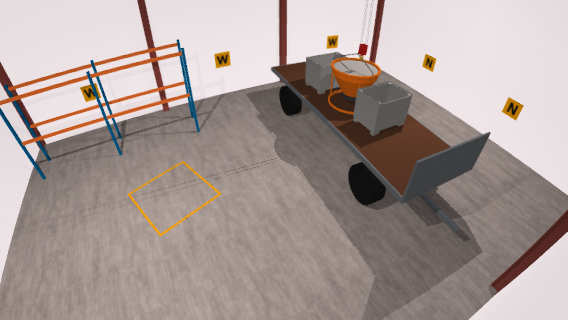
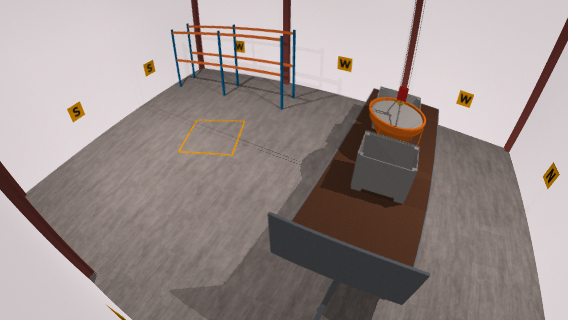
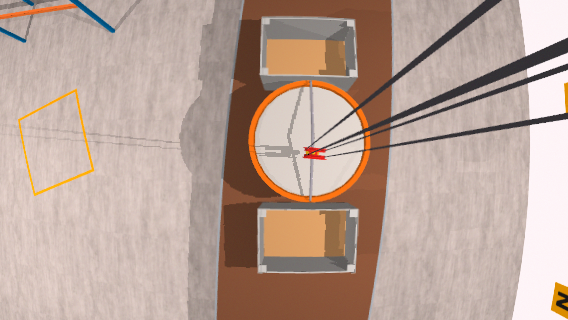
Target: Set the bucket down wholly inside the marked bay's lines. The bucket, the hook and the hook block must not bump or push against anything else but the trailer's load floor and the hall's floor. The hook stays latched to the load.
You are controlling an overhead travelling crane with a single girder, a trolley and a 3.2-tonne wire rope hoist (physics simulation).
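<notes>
The orange bucket (image 1: 353,82) (image 2: 398,131) (image 3: 252,140), with a pale round top and a base ring, stands upright on the load floor of the trailer (image 1: 417,145) (image 2: 360,225) (image 3: 295,300), as far as I can tell. My hook (image 1: 361,57) (image 2: 400,102) (image 3: 310,153) is latched to the bucket's thin bail, above its rim. The red hook block (image 1: 363,49) (image 2: 403,93) (image 3: 320,157) hangs on the ropes directly over the hook. The marked bay (image 1: 202,178) (image 2: 206,153) (image 3: 27,157) is a yellow outline on the hall floor, to the left of the trailer.
Grey boxes stand close on both sides of the bucket: one box (image 1: 381,112) (image 2: 384,172) (image 3: 307,265) toward the headboard (image 1: 447,167) (image 2: 345,260), another box (image 1: 317,75) (image 3: 310,29) at the far end. A blue and orange rack (image 1: 194,107) (image 2: 282,75) (image 3: 95,17) stands beyond the bay.
</notes>
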